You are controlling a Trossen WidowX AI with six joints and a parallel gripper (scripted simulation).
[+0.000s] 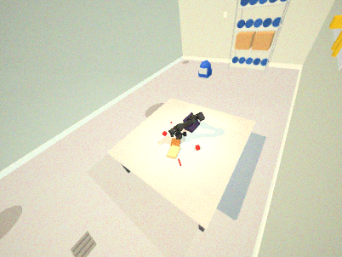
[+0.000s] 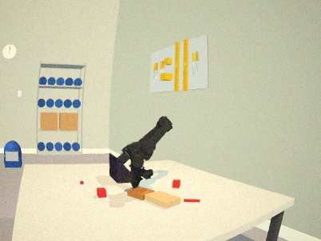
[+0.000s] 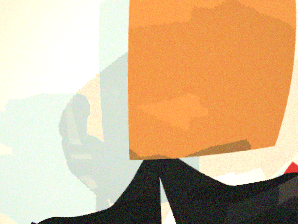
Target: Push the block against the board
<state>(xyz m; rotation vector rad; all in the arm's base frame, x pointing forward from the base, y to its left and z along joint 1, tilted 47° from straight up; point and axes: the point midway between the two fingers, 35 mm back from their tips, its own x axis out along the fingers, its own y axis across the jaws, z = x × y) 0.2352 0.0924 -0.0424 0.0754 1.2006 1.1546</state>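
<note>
Now: the square block 70 mm ahead of my gripper tip, 10 mm to the left of it and 10 mm above it. The rest, counted from my gripper tip: thin red strip: 230 mm ahead, 220 mm to the left; then board: 180 mm ahead, 80 mm to the left, 10 mm above; then tiny red piece: 290 mm to the right, 150 mm behind.
</note>
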